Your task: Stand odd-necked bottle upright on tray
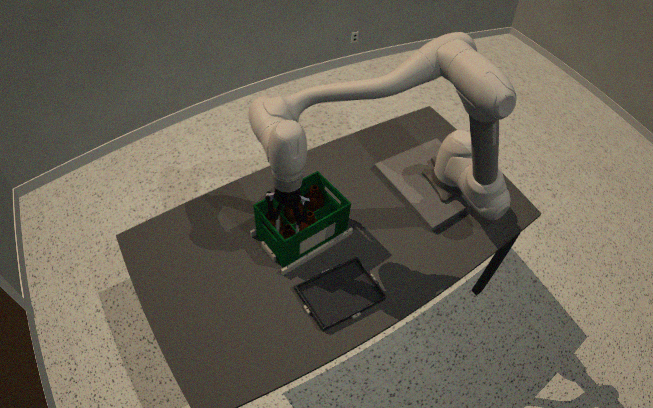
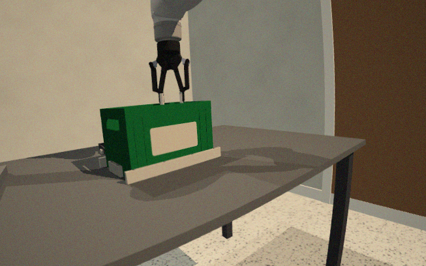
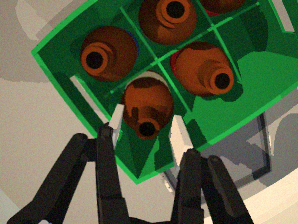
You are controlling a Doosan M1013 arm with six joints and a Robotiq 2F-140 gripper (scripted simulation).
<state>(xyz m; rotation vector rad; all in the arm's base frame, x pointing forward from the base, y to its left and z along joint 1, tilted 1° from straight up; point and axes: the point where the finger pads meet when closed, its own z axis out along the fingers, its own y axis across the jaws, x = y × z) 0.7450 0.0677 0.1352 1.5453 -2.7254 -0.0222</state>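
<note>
Right now my hand is 9 cm above the bottle. Round my hand: crate 8 cm behind, 6 cm to the right, 9 cm below; black tray 10 cm behind, 22 cm to the left, 16 cm below.
</note>
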